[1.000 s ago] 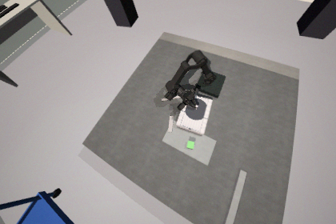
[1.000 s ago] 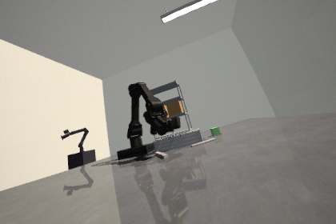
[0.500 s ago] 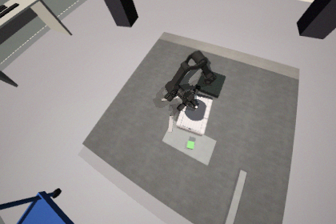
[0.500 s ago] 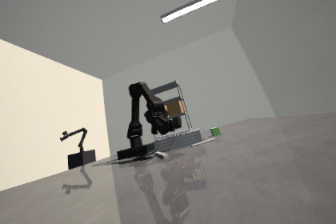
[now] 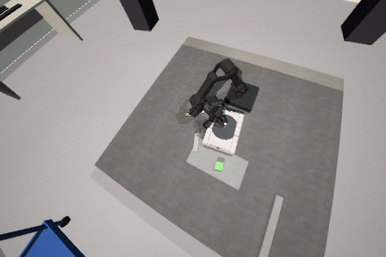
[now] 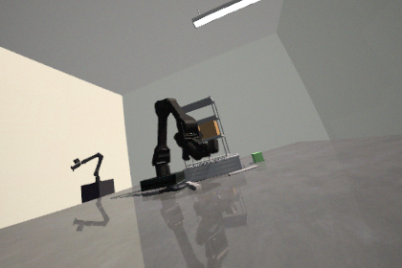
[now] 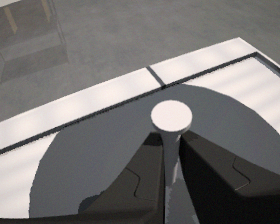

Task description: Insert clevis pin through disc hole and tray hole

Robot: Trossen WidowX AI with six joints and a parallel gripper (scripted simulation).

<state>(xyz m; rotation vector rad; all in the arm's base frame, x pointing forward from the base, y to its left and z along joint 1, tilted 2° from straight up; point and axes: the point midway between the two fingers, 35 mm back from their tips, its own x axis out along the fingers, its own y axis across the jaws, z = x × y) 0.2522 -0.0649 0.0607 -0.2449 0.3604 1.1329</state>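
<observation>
The steel tray is 1 cm ahead of my gripper tip, 1 cm to the right of it and 4 cm below it. From my gripper tip the other things lie so: dark aluminium disc 3 cm below; then green block 22 cm ahead, 2 cm to the left, 7 cm below; then steel clevis pin 1 cm below.
</observation>
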